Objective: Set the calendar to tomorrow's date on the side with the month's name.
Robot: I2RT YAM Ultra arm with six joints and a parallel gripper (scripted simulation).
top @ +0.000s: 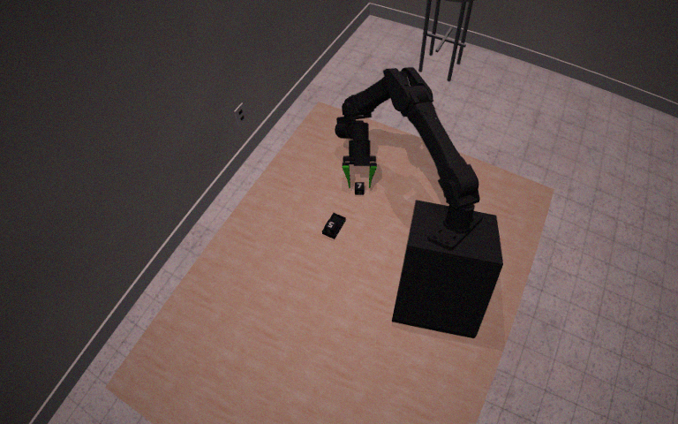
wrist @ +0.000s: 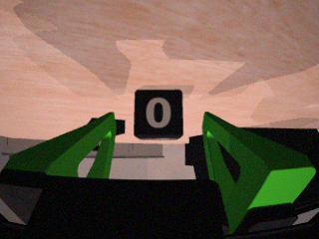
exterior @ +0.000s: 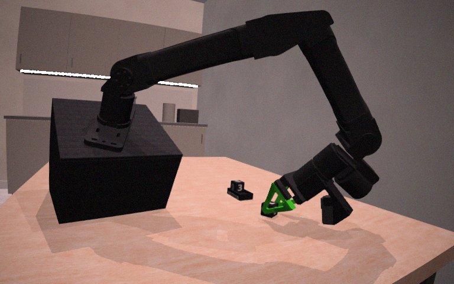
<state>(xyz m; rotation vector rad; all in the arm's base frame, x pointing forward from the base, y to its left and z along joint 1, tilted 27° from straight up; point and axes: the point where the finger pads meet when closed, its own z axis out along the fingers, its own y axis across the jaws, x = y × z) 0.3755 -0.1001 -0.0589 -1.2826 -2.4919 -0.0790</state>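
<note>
My gripper is now 1 cm to the right of the black cube and 1 cm above it. Also, from my hand: black tray (16 cm to the left, 2 cm behind, 1 cm below).
</note>
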